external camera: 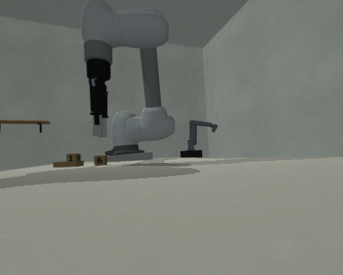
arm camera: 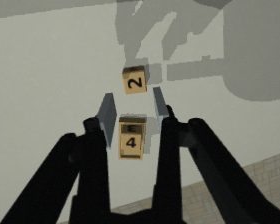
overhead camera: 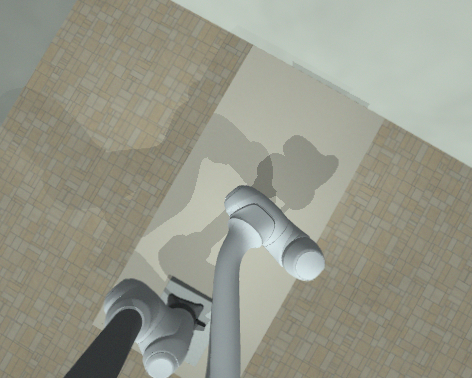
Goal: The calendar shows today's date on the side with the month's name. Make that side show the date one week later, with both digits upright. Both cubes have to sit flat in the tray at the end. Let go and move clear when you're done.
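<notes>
My gripper is now 11 cm above the wooden cube. From my hand the other things lie so: tray 12 cm below, 9 cm to the right, 6 cm behind.
</notes>
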